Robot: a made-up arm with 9 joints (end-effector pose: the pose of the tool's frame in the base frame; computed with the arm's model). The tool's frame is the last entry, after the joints.
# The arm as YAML. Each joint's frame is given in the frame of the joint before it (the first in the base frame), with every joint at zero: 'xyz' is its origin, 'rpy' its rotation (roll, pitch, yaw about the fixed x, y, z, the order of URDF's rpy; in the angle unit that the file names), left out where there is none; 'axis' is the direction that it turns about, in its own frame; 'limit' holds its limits. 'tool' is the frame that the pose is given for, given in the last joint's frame.
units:
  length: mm
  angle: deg
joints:
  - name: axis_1
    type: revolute
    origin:
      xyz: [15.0, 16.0, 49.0]
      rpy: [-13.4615, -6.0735, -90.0]
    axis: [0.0, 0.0, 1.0]
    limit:
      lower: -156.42
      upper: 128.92
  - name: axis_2
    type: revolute
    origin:
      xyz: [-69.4, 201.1, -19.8]
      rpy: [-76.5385, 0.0, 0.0]
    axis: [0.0, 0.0, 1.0]
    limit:
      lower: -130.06
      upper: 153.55
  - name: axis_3
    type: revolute
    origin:
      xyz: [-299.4, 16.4, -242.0]
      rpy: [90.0, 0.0, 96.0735]
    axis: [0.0, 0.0, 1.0]
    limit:
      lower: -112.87
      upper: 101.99
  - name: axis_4
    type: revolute
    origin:
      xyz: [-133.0, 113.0, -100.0]
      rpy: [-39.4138, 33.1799, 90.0]
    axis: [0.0, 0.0, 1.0]
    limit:
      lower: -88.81
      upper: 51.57
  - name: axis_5
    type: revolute
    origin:
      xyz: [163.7, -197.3, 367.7]
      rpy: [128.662, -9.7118, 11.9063]
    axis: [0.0, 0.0, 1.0]
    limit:
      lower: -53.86
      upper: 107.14
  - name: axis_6
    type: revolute
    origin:
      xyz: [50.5, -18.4, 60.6]
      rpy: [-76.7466, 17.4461, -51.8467]
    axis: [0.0, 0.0, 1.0]
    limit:
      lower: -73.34
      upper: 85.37
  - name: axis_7
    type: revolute
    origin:
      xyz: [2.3, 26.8, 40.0]
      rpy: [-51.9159, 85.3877, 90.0]
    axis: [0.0, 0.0, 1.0]
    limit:
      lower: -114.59
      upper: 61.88
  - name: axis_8
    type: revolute
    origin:
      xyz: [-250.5, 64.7, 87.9]
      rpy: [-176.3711, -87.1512, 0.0]
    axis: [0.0, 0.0, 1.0]
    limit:
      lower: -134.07
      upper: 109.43
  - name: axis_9
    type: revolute
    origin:
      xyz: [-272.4, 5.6, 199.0]
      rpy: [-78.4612, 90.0, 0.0]
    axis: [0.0, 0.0, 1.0]
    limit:
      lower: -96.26
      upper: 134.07
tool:
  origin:
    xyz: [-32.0, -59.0, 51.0]
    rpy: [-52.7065, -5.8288, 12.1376]
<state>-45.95 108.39 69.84 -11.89 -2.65 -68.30 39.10 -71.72 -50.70</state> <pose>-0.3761 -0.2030 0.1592 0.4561 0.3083 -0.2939 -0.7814</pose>
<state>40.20 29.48 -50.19 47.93 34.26 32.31 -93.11 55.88 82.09</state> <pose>0.0132 0.6615 0.1895 0.1453 -0.7029 0.0574 -0.6939</pose>
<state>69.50 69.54 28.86 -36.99 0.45 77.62 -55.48 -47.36 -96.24</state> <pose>0.4433 0.2497 -0.0488 0.1024 -0.0549 -0.8029 -0.5846</pose>
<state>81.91 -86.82 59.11 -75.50 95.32 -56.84 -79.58 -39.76 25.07</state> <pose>-0.1483 -0.1539 0.1759 0.8728 0.1935 0.1840 -0.4086</pose>
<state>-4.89 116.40 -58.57 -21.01 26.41 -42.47 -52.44 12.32 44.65</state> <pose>0.2124 0.4267 0.2253 0.3537 0.1387 0.1560 0.9118</pose>
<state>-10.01 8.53 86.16 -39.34 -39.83 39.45 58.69 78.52 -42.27</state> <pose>0.1749 0.1554 0.4778 0.2184 -0.1907 -0.4487 -0.8453</pose>
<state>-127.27 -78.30 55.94 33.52 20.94 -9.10 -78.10 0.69 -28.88</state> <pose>0.4878 -0.5398 -0.3295 0.1219 0.4830 -0.6738 0.5458</pose>
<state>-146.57 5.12 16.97 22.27 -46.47 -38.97 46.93 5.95 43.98</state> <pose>0.1077 -0.4938 0.4694 0.0878 -0.8766 0.3790 0.2832</pose>
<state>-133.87 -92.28 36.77 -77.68 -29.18 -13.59 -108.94 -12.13 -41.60</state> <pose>0.0132 -0.1945 -0.0195 0.8109 -0.4083 -0.2883 0.3043</pose>
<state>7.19 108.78 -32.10 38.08 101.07 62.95 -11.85 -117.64 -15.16</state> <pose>0.3429 0.2229 0.2993 0.5931 -0.4508 -0.3189 0.5860</pose>
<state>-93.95 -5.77 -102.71 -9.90 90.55 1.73 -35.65 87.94 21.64</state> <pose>0.1836 -0.0099 -0.5488 0.2074 0.6668 0.7043 0.1279</pose>
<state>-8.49 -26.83 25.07 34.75 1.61 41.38 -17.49 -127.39 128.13</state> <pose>0.6593 0.3592 0.3894 0.1219 0.5596 -0.8193 -0.0290</pose>
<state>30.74 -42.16 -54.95 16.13 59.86 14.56 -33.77 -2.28 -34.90</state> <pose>0.4648 0.3378 -0.5559 0.5277 -0.4944 0.5818 -0.3723</pose>
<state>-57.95 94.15 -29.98 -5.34 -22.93 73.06 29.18 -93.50 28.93</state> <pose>0.5488 -0.2459 0.0482 0.2202 -0.8337 0.4505 0.2313</pose>
